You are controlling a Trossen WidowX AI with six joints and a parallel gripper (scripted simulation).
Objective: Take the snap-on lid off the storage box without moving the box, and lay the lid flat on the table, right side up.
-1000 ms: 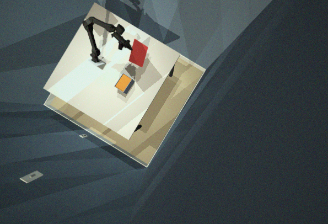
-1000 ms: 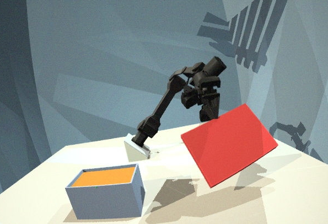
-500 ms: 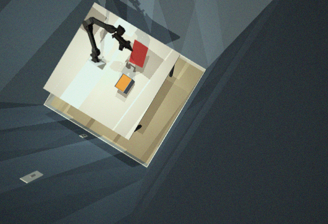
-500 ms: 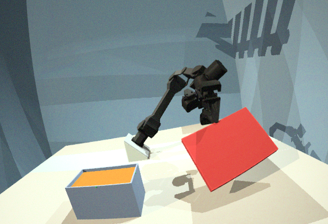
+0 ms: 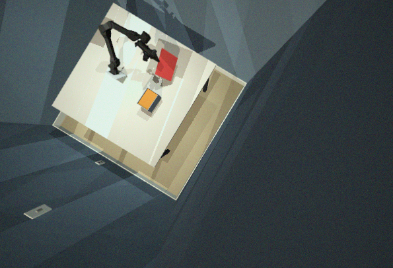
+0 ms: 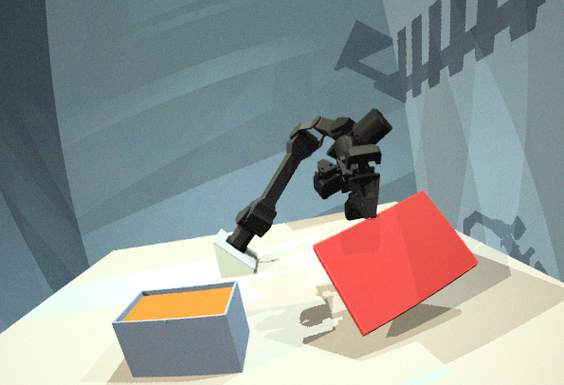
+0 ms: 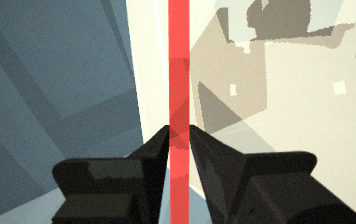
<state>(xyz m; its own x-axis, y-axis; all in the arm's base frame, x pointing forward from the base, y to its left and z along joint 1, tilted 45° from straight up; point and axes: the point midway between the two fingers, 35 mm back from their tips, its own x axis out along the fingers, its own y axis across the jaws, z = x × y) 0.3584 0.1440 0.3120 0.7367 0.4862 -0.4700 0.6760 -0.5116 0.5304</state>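
My gripper tip is 6 cm short of the red lid, 3 cm to the right of it and 5 cm above it. Also, from my gripper tip: grey-blue storage box: 8 cm ahead, 35 cm to the right, 12 cm below.
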